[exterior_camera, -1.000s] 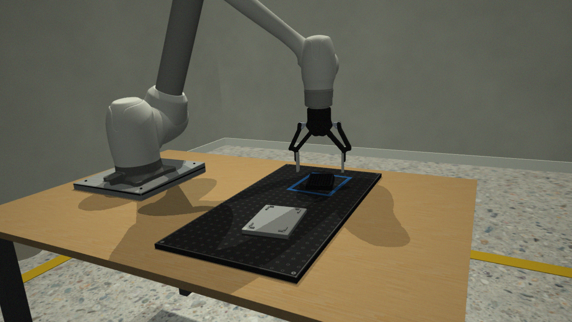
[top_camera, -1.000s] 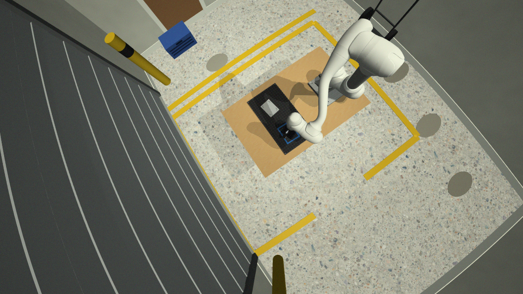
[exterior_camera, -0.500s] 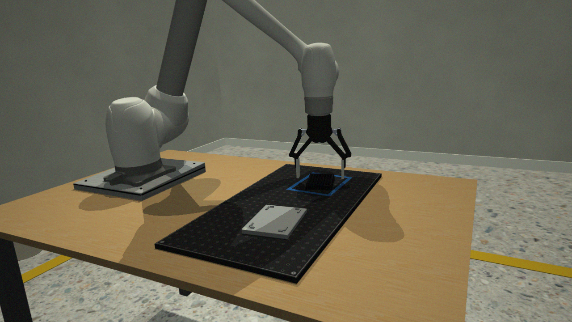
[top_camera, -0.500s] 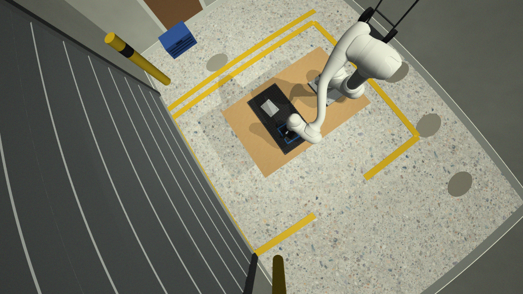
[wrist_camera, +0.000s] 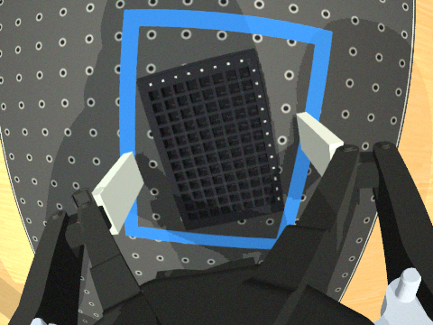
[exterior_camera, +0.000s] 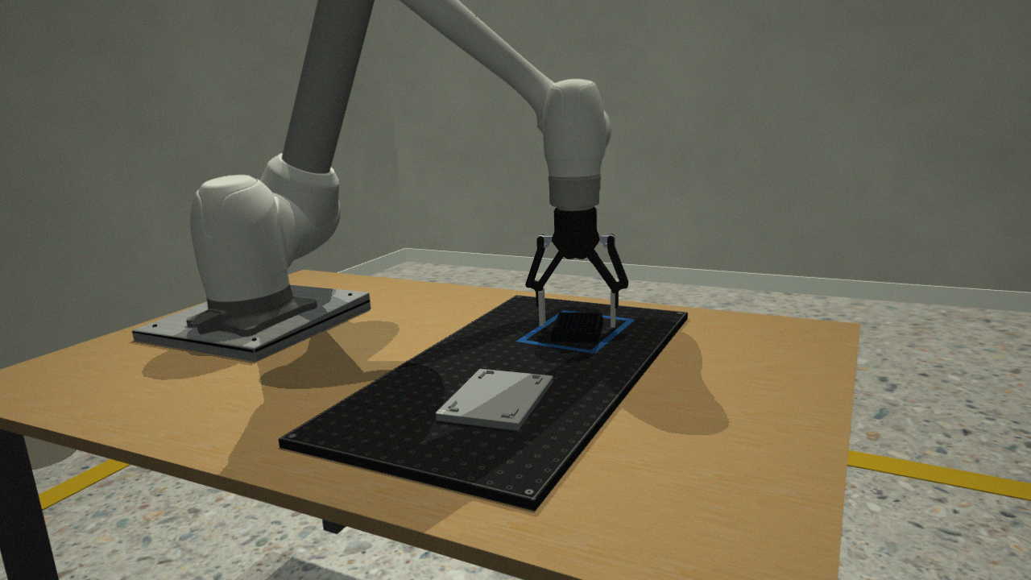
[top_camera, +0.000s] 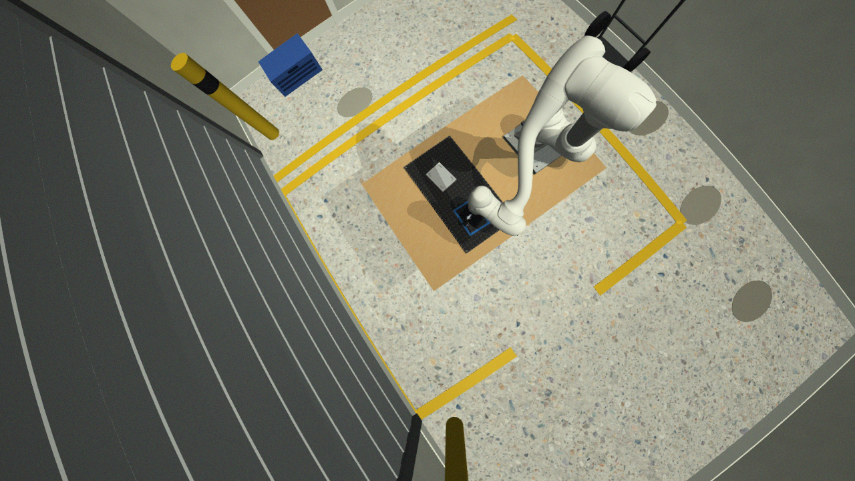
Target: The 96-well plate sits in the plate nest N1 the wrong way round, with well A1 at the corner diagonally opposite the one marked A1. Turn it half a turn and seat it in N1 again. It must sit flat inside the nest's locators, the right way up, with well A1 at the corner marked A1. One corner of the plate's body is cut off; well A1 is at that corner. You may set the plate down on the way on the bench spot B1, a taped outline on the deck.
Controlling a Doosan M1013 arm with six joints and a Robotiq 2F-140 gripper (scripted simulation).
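Right now my hand is 320 mm to the left of the grey plate nest N1, 20 mm short of it and 20 mm above it. Round my hand: A1 mark 410 mm to the right, 20 mm below, 10 mm behind; black 96-well plate 20 mm below.
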